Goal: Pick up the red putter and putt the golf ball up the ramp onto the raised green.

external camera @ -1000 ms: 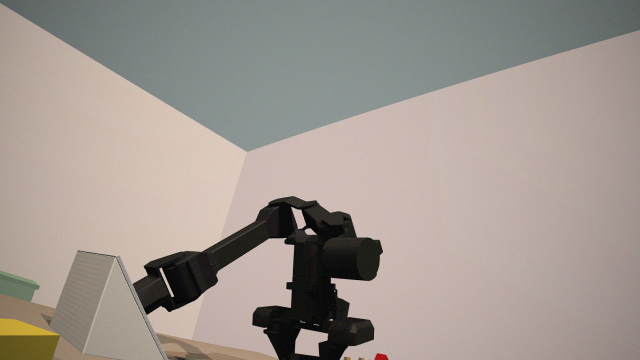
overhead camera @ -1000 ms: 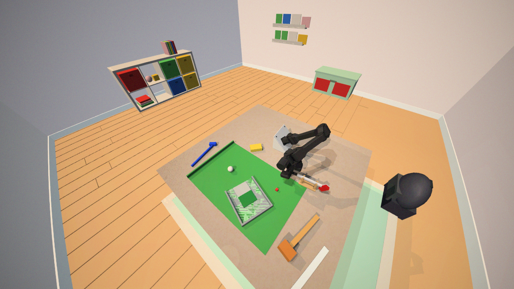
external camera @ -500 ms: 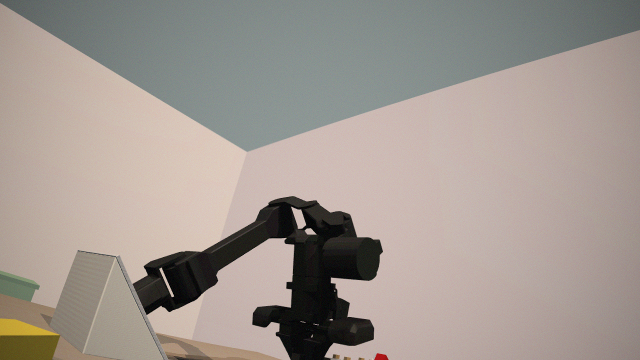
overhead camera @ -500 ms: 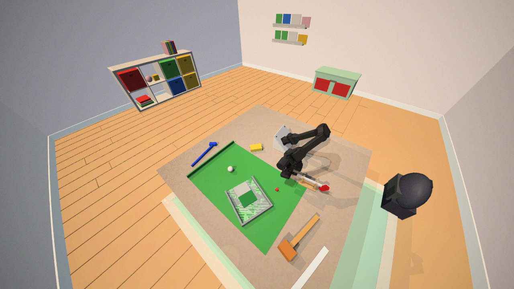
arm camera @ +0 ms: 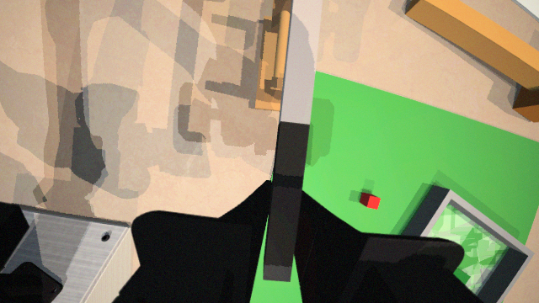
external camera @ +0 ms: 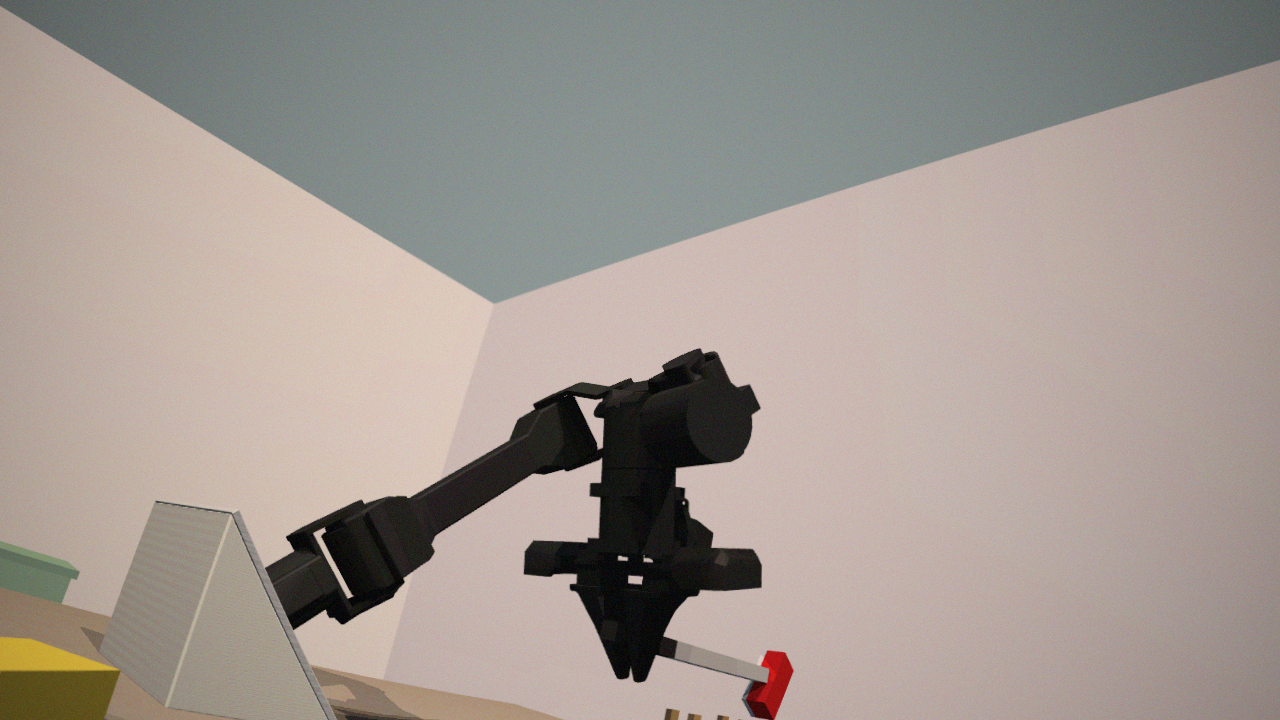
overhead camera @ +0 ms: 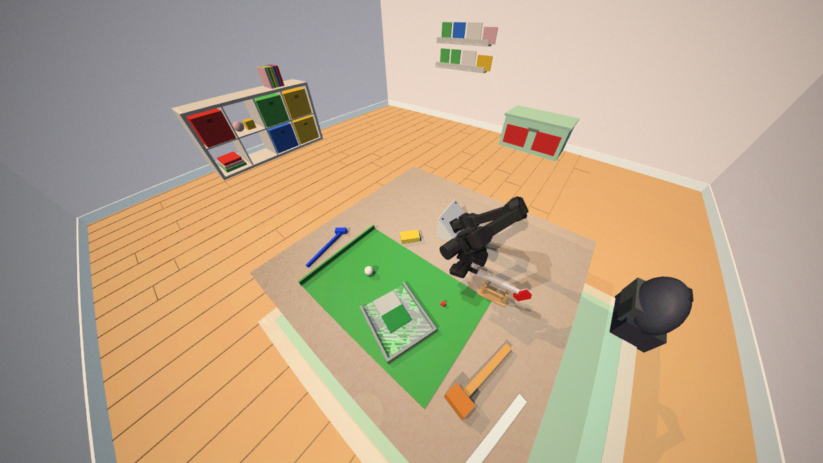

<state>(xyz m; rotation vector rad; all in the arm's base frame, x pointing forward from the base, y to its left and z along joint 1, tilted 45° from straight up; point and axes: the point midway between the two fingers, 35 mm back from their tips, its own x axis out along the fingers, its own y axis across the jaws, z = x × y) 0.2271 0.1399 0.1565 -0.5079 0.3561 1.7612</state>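
My gripper tip is now 30 mm past the yellow block, 380 mm to the left of it and 80 mm above it. Round my gripper tip: wooden stand (30 mm behind, 130 mm to the left, 60 mm below); then red putter (30 mm behind, 110 mm to the left, 20 mm above); then small red cube (150 mm ahead, 80 mm below).
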